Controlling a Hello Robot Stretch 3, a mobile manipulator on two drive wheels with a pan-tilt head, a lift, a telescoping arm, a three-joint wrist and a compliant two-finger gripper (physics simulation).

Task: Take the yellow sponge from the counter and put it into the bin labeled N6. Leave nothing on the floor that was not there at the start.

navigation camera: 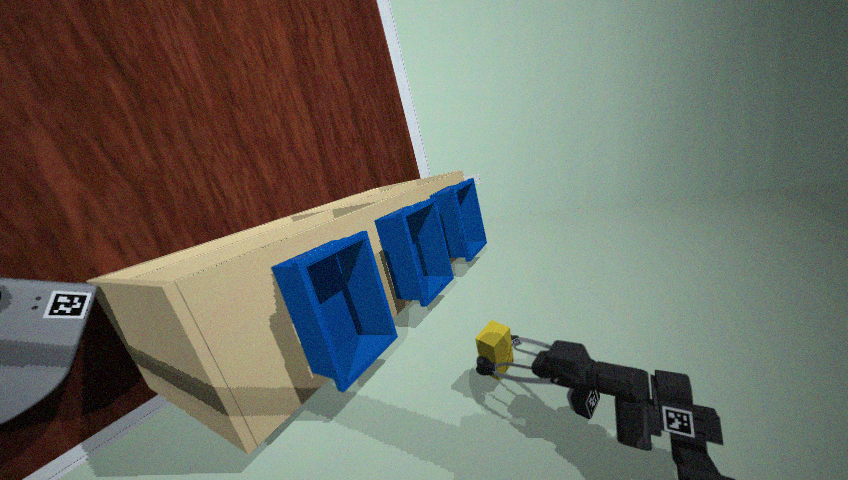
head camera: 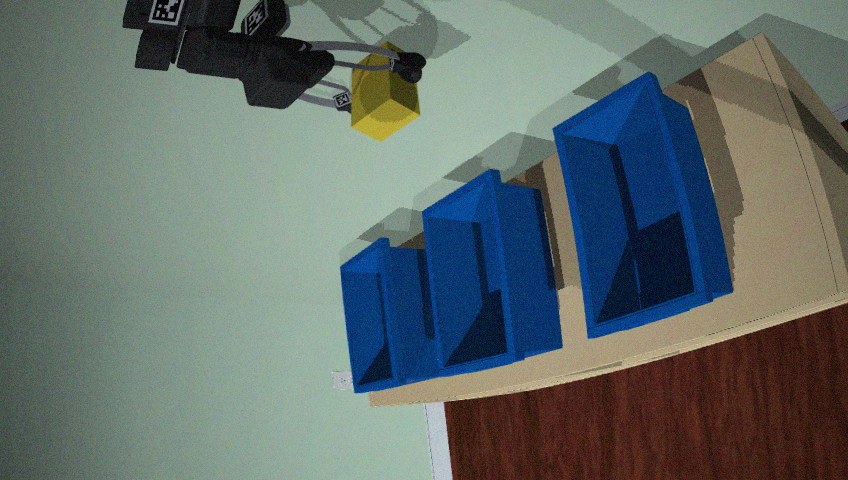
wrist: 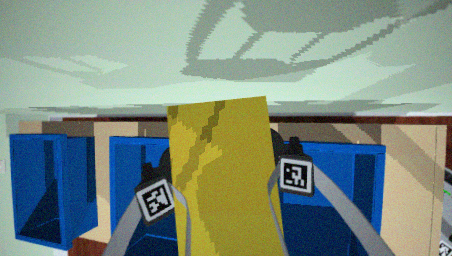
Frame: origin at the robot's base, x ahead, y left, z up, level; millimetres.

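Seen in the pictures: gripper, fingertip midpoint: (wrist: 222, 154).
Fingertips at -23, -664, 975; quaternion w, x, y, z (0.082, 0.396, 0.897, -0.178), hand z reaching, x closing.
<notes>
A point is followed by its place in that frame, as x, y, z.
The yellow sponge (head camera: 386, 118) {17, -612, 1006} (navigation camera: 492, 336) {13, -608, 1008} (wrist: 230, 200) {-16, -637, 1022} is a block held between the two fingertips of my gripper (head camera: 376, 83) {-23, -664, 975} (navigation camera: 499, 352) {-23, -664, 975} (wrist: 222, 154) {-23, -664, 975}, which is shut on it. In the head and navigation views the sponge is apart from the bins, against the pale green background. Three open blue bins stand in a row: a near bin (head camera: 654, 148) {-39, -538, 613} (navigation camera: 300, 321) {7, -410, 643} (wrist: 340, 165) {-59, -489, 613}, a middle bin (head camera: 529, 267) {197, -701, 666} (navigation camera: 395, 255) {210, -692, 655} (wrist: 120, 175) {241, -876, 712} and a far bin (head camera: 407, 297) {362, -1011, 675} (navigation camera: 470, 220) {460, -1150, 681} (wrist: 80, 185) {385, -994, 665}. No label can be read, so I cannot tell which is N6. The sponge partly hides two bins in the wrist view.
The bins stand on a long beige unit (head camera: 779, 208) {-9, -299, 610} (navigation camera: 220, 297) {46, -255, 610} beside the pale green wall (head camera: 178, 267) {522, -1590, 1087} (navigation camera: 624, 148) {963, -1711, 1270}. Dark red-brown wooden floor (head camera: 624, 428) {693, -789, 0} (navigation camera: 178, 118) {622, -249, 0} lies along its other side. Part of my grey base (navigation camera: 35, 344) {-88, -104, 160} shows near the unit's end.
</notes>
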